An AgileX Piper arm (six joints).
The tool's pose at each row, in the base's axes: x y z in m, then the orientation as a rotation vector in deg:
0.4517, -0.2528, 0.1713, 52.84, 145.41, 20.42
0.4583, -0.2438, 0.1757, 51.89, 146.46, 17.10
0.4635, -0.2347, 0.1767, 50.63, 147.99, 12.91
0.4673, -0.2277, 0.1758, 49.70, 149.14, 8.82
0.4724, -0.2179, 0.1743, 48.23, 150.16, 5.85
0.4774, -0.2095, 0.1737, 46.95, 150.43, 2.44
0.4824, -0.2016, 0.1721, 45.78, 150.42, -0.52
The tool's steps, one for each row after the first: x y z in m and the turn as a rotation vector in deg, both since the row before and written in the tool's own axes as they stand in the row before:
0.0000, 0.0120, 0.0000, 2.20, -0.34, -1.34
0.0019, 0.0102, 0.0020, 2.86, -0.15, -1.74
0.0019, 0.0074, 0.0026, 2.77, -0.30, -1.42
0.0026, 0.0104, 0.0032, 1.90, -0.15, -1.59
0.0013, 0.0095, 0.0021, 2.04, -0.84, -1.39
0.0012, 0.0090, 0.0027, 1.72, -0.91, -1.20

